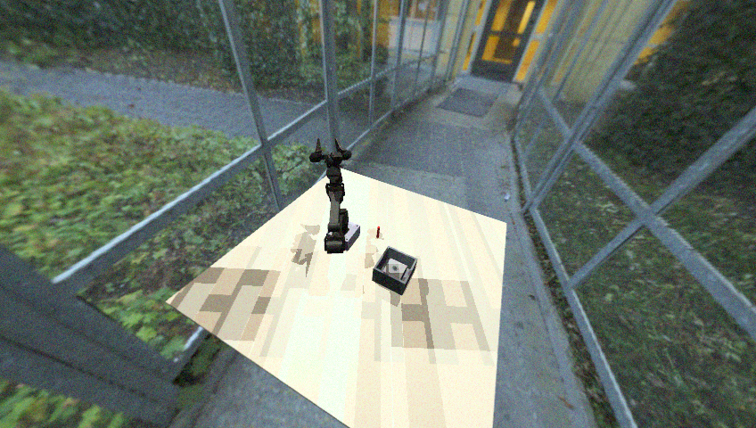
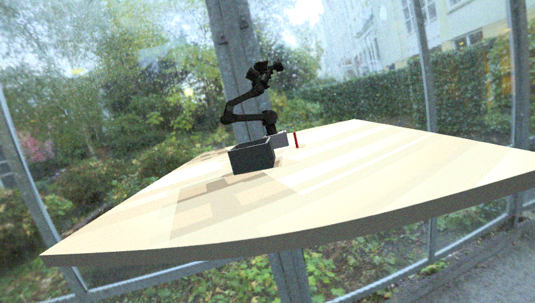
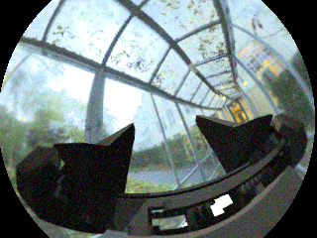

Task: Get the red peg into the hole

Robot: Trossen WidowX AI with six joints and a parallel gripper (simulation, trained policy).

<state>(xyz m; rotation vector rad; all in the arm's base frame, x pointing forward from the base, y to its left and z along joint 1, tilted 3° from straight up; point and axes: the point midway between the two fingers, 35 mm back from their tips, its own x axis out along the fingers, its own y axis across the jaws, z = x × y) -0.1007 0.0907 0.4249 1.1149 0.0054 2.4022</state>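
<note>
The red peg is 290 mm ahead of my gripper tip, 50 mm to the left of it and 480 mm below it. Round my gripper tip: pale plate 490 mm ahead, 120 mm to the right, 480 mm below; dark box 490 mm ahead, 120 mm to the right, 500 mm below.
</note>
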